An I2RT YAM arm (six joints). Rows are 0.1 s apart.
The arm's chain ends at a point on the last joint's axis. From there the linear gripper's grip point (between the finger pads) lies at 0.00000 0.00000 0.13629 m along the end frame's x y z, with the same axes.
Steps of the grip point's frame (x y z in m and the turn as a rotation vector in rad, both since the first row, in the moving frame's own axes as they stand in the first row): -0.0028, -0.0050, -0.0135, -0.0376, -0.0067, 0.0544; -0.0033, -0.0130, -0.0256, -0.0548, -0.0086, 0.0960; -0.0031, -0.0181, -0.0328, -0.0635, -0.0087, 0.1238; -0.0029, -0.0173, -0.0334, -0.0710, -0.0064, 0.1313; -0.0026, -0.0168, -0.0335, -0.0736, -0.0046, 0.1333; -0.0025, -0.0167, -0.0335, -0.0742, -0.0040, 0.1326; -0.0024, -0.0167, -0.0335, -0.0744, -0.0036, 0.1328; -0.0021, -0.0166, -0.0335, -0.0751, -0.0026, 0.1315; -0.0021, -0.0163, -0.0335, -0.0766, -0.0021, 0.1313; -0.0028, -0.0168, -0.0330, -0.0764, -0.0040, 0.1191; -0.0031, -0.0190, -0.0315, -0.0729, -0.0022, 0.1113
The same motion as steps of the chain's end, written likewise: -0.0017, -0.0101, -0.0134, -0.0376, -0.0067, 0.0544; -0.0018, -0.0204, -0.0254, -0.0548, -0.0086, 0.0960; -0.0014, -0.0267, -0.0325, -0.0635, -0.0087, 0.1238; -0.0014, -0.0269, -0.0331, -0.0710, -0.0064, 0.1313; -0.0013, -0.0268, -0.0331, -0.0736, -0.0046, 0.1333; -0.0013, -0.0267, -0.0331, -0.0742, -0.0040, 0.1326; -0.0012, -0.0268, -0.0331, -0.0744, -0.0036, 0.1328; -0.0011, -0.0268, -0.0331, -0.0751, -0.0026, 0.1315; -0.0011, -0.0267, -0.0331, -0.0766, -0.0021, 0.1313; -0.0016, -0.0271, -0.0326, -0.0764, -0.0040, 0.1191; -0.0022, -0.0289, -0.0311, -0.0729, -0.0022, 0.1113
